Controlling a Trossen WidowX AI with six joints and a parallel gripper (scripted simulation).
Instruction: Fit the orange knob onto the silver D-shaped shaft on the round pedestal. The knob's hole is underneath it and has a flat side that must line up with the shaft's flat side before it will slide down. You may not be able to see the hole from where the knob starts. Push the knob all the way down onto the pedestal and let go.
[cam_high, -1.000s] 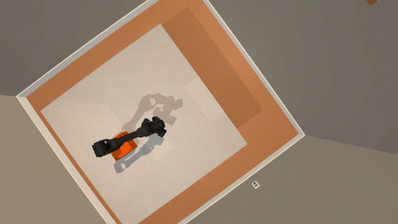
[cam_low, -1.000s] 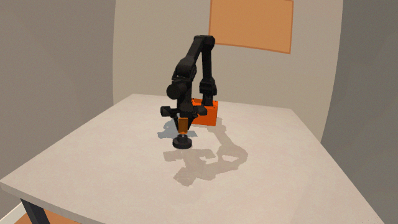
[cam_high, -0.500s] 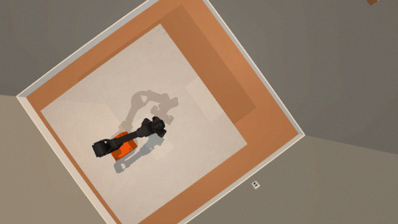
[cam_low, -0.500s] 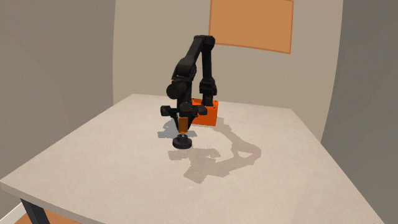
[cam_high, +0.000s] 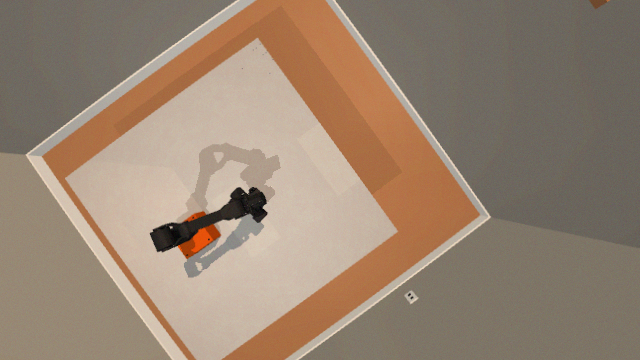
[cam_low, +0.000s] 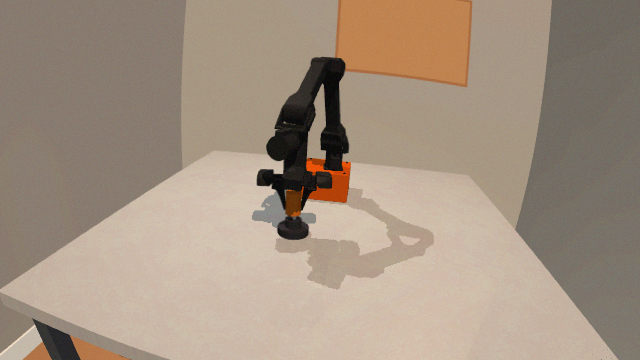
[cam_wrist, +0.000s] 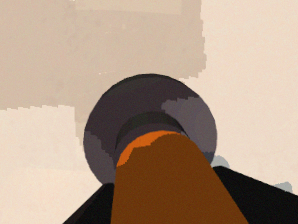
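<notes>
My gripper tip is 4 cm above the round dark pedestal. Also, from my gripper tip: orange knob 3 cm above.
</notes>
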